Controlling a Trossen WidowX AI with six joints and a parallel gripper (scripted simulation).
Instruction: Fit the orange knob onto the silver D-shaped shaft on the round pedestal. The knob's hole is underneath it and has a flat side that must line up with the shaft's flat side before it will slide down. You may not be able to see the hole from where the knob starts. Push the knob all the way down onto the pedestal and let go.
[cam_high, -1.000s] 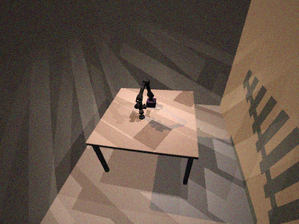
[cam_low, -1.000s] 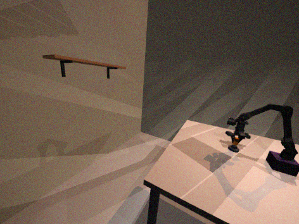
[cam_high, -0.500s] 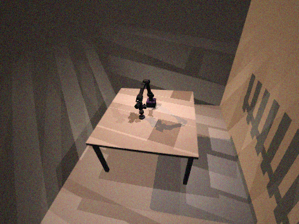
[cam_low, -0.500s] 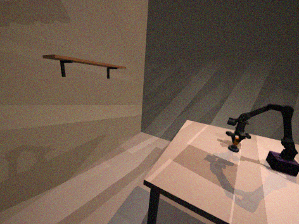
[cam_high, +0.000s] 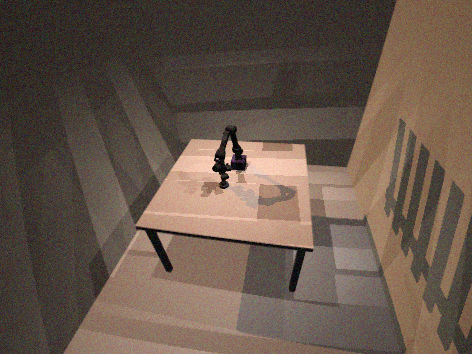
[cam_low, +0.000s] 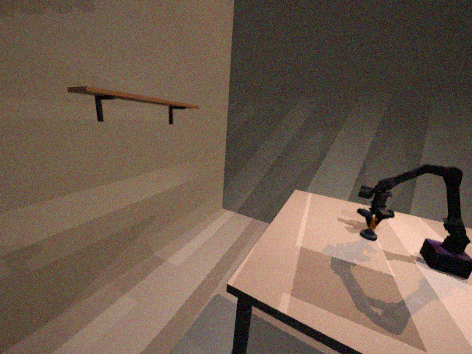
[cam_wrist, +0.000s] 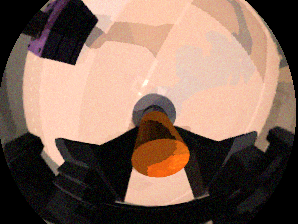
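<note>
Right now the orange knob is 3 cm above my gripper tip. From my gripper tip the other things lie so: round dark pedestal 4 cm below.
</note>
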